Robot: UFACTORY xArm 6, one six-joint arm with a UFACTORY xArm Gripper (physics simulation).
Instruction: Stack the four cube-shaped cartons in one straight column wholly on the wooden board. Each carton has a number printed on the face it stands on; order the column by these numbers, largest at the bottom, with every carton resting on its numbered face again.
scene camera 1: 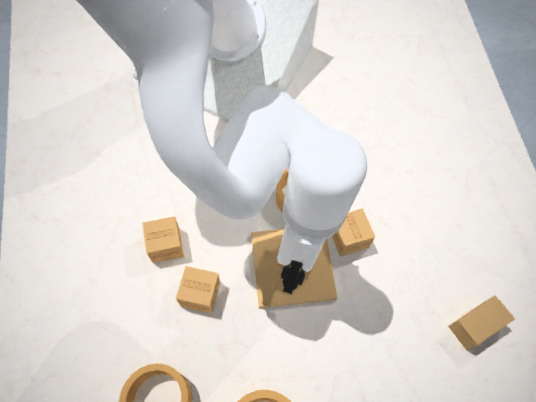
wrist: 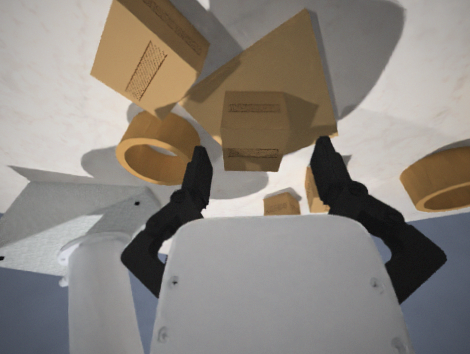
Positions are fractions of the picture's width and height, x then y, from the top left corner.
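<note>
Scene camera 1 shows the gripper (scene camera 1: 0.56, 0.63), a wooden board (scene camera 1: 0.60, 0.71) and an oblong box (scene camera 1: 0.90, 0.80). The wrist view shows the gripper (wrist: 0.55, 0.43) and the board (wrist: 0.61, 0.17); the oblong box is out of frame in the wrist view.
</note>
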